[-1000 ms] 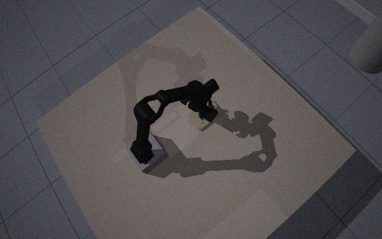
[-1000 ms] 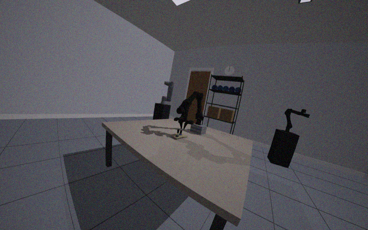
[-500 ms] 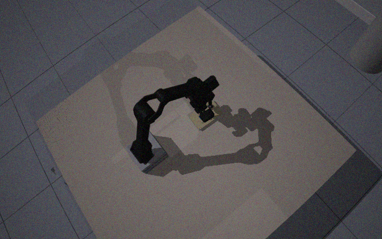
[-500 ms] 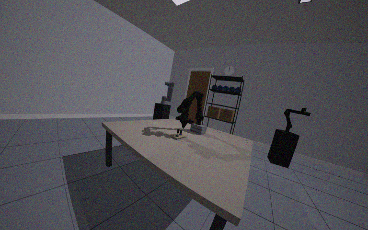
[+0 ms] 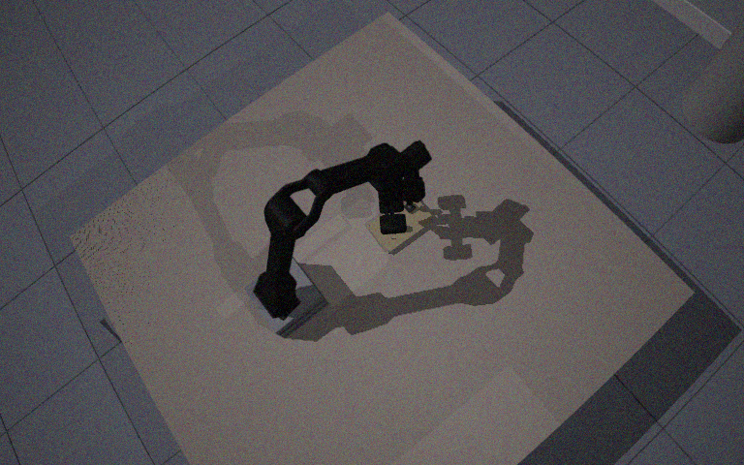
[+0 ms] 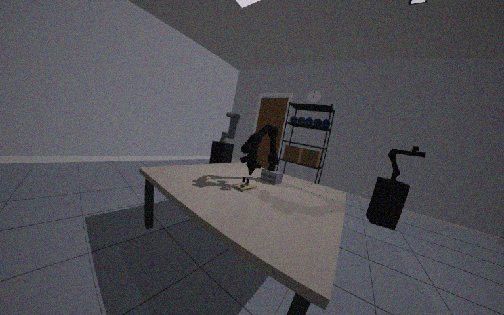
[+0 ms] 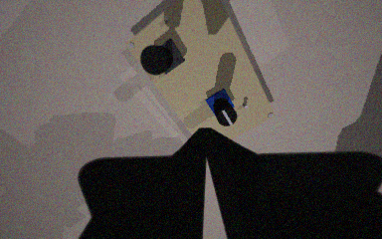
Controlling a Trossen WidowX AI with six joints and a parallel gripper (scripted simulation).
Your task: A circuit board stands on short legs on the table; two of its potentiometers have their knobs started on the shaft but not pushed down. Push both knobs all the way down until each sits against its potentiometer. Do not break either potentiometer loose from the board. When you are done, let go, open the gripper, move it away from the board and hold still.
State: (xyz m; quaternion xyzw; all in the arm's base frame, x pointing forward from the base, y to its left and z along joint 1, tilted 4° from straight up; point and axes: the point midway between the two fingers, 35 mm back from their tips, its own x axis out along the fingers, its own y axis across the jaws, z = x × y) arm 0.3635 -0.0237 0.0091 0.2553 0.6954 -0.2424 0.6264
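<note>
My gripper tip is 2 cm past the dark knob, 2 cm to the left of it and 4 cm above it.
</note>
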